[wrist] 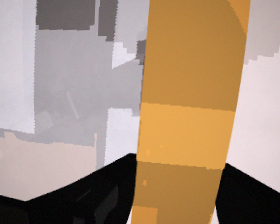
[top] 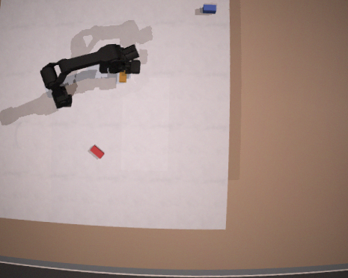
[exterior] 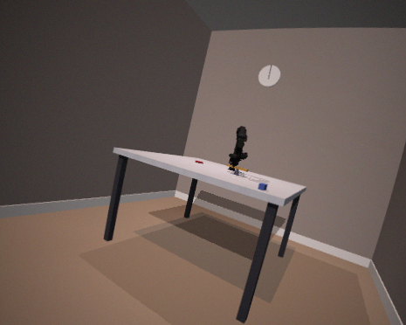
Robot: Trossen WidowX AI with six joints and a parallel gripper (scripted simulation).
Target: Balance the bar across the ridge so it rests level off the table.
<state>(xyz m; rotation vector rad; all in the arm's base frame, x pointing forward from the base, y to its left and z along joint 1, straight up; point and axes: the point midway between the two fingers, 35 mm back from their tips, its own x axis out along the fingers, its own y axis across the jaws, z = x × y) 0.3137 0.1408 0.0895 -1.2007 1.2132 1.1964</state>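
Right now the orange bar is 3 cm to the left of my gripper tip. Also, from my gripper tip: red block (40 cm to the right, 13 cm behind, 5 cm below); blue block (43 cm ahead, 36 cm to the left, 4 cm below).
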